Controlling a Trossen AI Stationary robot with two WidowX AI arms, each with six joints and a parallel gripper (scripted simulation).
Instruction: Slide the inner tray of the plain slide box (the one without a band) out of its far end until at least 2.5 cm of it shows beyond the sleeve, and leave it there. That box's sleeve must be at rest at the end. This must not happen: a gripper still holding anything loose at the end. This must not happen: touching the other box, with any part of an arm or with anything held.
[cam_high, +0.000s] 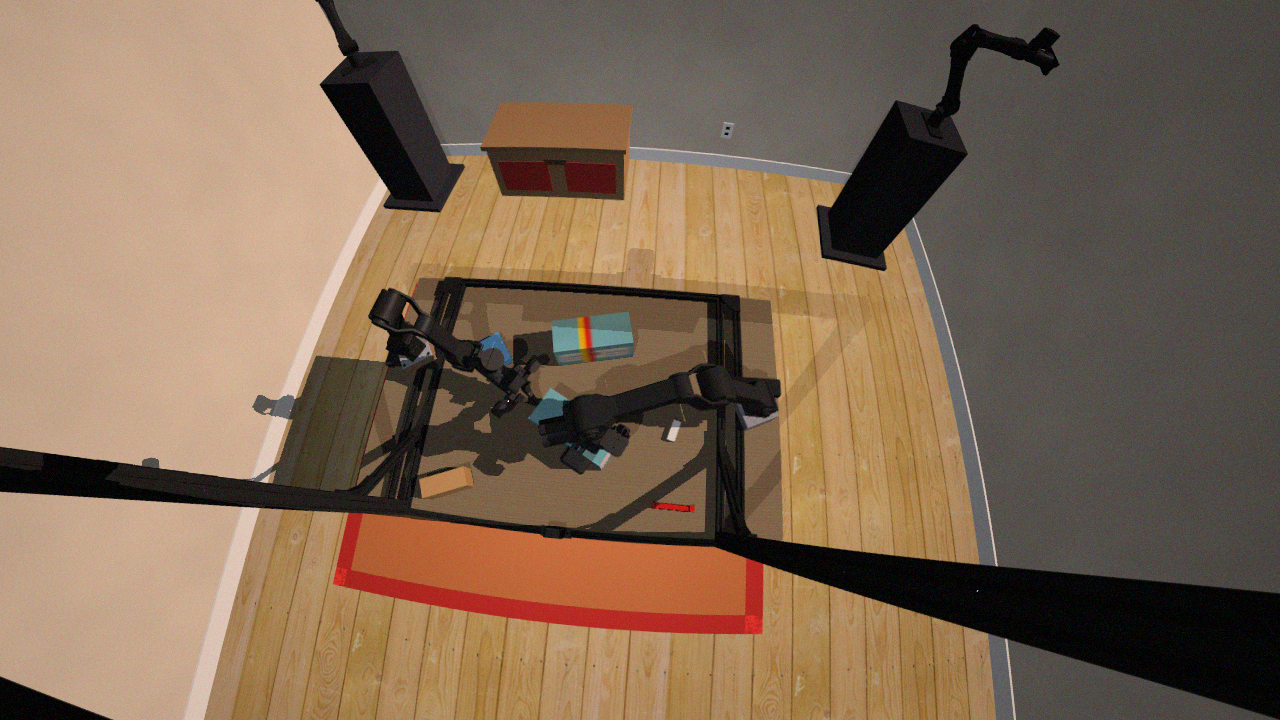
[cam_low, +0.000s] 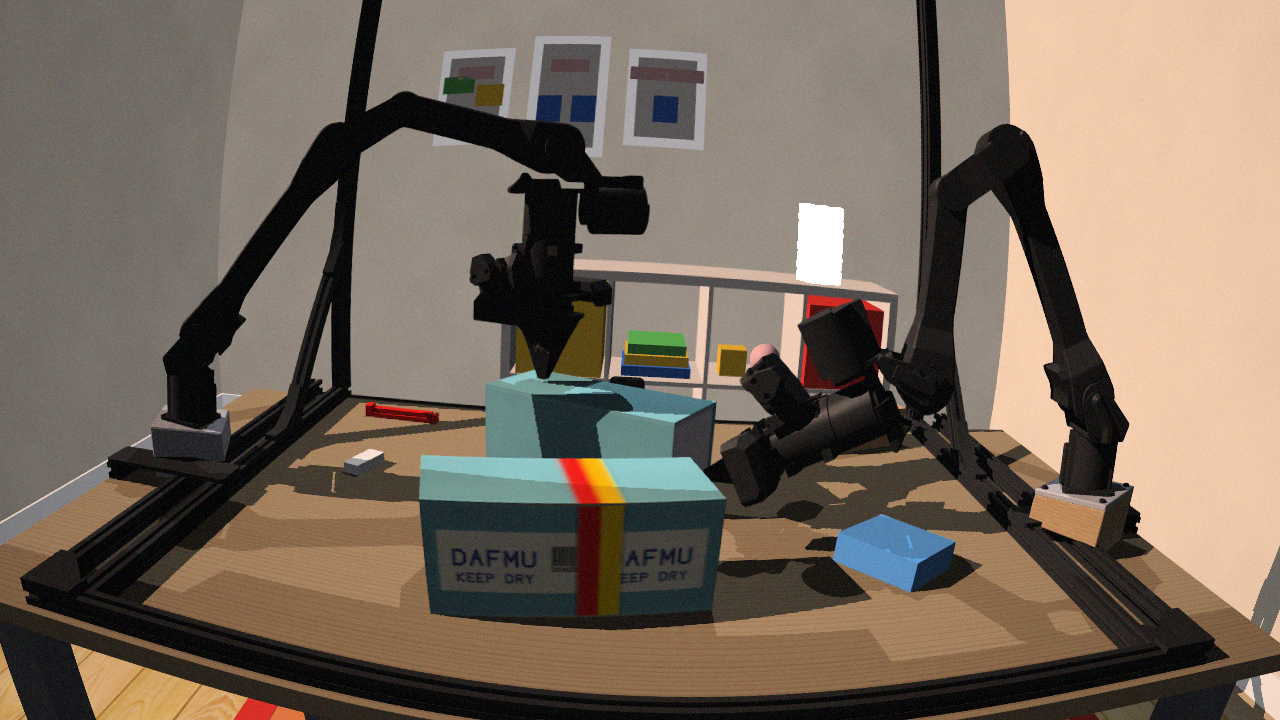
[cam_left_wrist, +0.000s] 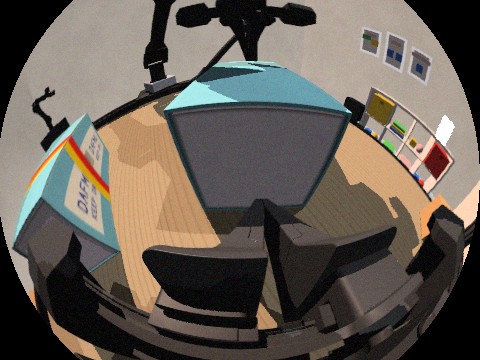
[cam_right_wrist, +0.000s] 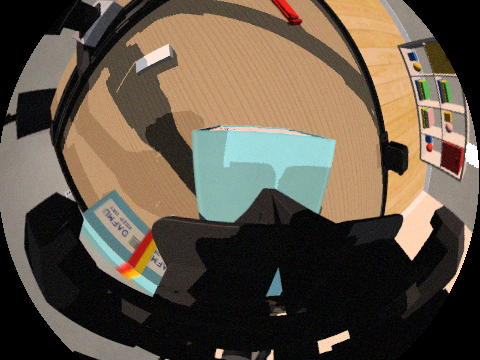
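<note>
Now: right hand 9 cm above the plain teal slide box, 6 cm to the right of it and 3 cm short of it. Round my right hand: red bar: 22 cm to the right, 13 cm below, 13 cm behind; then white block: 20 cm to the right, 13 cm below, 8 cm ahead; then banded teal box: 30 cm ahead, 9 cm below, 7 cm to the left.
Right now my left hand is 60 mm past the plain teal slide box, 140 mm to the left of it and 10 mm above it. Also, from my left hand: blue block 130 mm ahead, 160 mm to the left, 40 mm below; tan block 270 mm behind, 180 mm to the left, 30 mm below; banded teal box 210 mm ahead, 130 mm to the right, 10 mm below.
</note>
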